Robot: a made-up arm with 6 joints. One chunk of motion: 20 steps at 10 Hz.
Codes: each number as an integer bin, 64 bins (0 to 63) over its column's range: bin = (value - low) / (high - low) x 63, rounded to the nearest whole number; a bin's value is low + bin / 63 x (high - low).
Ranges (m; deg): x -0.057..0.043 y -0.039..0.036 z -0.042..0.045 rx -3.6..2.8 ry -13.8..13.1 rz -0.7..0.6
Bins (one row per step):
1: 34 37 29 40 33 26
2: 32 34 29 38 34 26
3: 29 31 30 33 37 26
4: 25 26 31 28 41 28
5: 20 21 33 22 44 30
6: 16 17 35 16 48 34
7: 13 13 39 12 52 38
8: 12 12 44 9 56 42
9: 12 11 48 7 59 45
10: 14 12 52 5 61 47
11: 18 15 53 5 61 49
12: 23 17 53 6 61 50
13: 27 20 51 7 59 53
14: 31 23 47 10 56 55
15: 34 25 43 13 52 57
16: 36 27 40 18 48 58
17: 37 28 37 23 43 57
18: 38 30 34 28 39 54
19: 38 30 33 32 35 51
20: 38 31 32 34 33 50
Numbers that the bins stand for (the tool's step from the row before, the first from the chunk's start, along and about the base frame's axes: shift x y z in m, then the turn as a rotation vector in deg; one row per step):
1: -0.00303 0.00505 -0.00195 0.463 0.290 -0.163
2: -0.00621 0.00148 -0.00195 0.260 0.717 -0.163
3: -0.01097 -0.00210 -0.00057 -0.248 1.998 -0.163
4: -0.01732 -0.00805 0.00081 -0.756 3.706 -0.122
5: -0.02525 -0.01400 0.00357 -1.365 4.987 -0.081
6: -0.03160 -0.01876 0.00633 -1.975 6.695 0.002
7: -0.03637 -0.02352 0.01186 -2.381 8.403 0.084
8: -0.03795 -0.02471 0.01876 -2.686 10.111 0.167
9: -0.03795 -0.02590 0.02429 -2.889 11.392 0.229
10: -0.03478 -0.02471 0.02981 -3.092 12.246 0.270
11: -0.02843 -0.02114 0.03119 -3.092 12.246 0.311
12: -0.02049 -0.01876 0.03119 -2.990 12.246 0.332
13: -0.01414 -0.01519 0.02843 -2.889 11.392 0.394
14: -0.00779 -0.01162 0.02290 -2.584 10.111 0.435
15: -0.00303 -0.00924 0.01738 -2.279 8.403 0.476
16: 0.00014 -0.00686 0.01324 -1.771 6.695 0.497
17: 0.00173 -0.00567 0.00910 -1.263 4.560 0.476
18: 0.00332 -0.00329 0.00495 -0.756 2.852 0.414
19: 0.00332 -0.00329 0.00357 -0.349 1.144 0.352
20: 0.00332 -0.00210 0.00219 -0.146 0.290 0.332

